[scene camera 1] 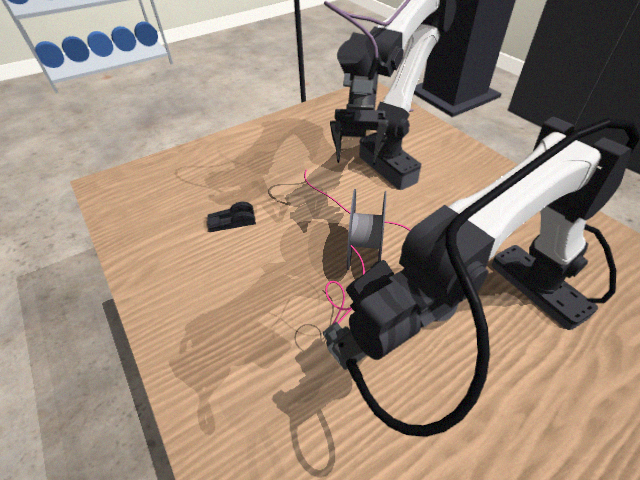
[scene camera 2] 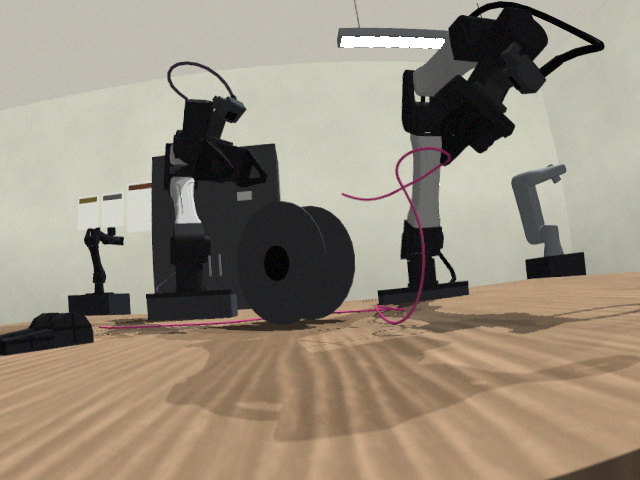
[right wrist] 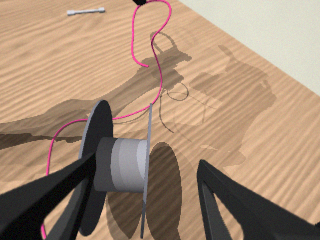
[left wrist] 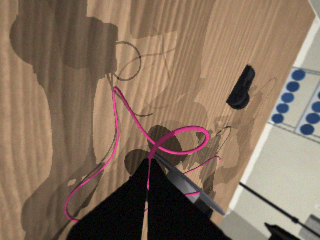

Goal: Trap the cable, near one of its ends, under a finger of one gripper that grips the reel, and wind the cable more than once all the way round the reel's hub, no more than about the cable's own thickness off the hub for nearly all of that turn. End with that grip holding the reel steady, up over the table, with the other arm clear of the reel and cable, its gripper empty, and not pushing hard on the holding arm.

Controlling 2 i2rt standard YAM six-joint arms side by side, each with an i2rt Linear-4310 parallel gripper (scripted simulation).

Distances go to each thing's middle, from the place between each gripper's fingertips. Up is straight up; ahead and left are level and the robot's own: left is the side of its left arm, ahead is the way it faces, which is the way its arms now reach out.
Right now my right hand (scene camera 2: 249,175) is 150 mm above the dark grey reel (scene camera 2: 293,263), 60 mm to the right of it and 10 mm short of it. The rest, counted from my right hand: small black device (scene camera 1: 240,214) 230 mm to the right, 230 mm ahead, 220 mm below.
Now: the dark grey reel 17 cm behind my left hand (scene camera 2: 444,163), 20 cm to the right of it and 10 cm below it. Also, from my left hand: small black device 5 cm ahead, 49 cm to the right, 17 cm below.
